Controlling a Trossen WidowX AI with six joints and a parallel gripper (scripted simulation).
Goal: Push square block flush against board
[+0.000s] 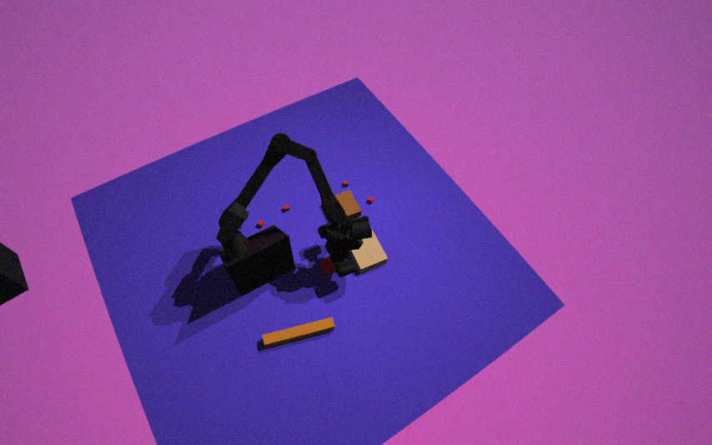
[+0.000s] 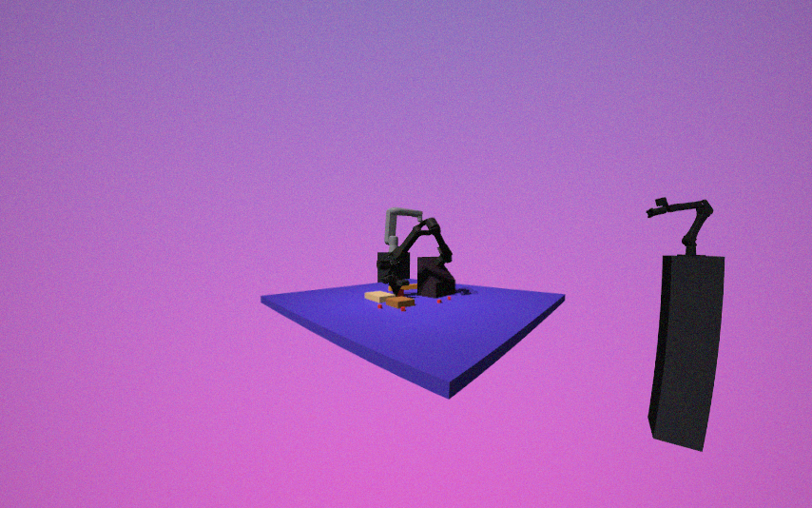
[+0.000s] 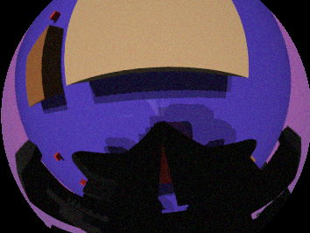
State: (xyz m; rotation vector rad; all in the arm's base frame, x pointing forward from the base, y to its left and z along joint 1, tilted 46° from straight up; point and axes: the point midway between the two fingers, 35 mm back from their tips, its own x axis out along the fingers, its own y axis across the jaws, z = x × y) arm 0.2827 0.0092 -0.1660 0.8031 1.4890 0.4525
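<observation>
Now: the red cube 40 mm behind my gripper tip, 20 mm above it and 10 mm to the right of it. The rest, counted from my gripper tip: long orange board 240 mm behind, 140 mm to the right, 10 mm above; square block 160 mm to the left, 140 mm ahead, 10 mm above; tan rectangular slab 100 mm ahead, 20 mm to the right, 10 mm above.
</observation>
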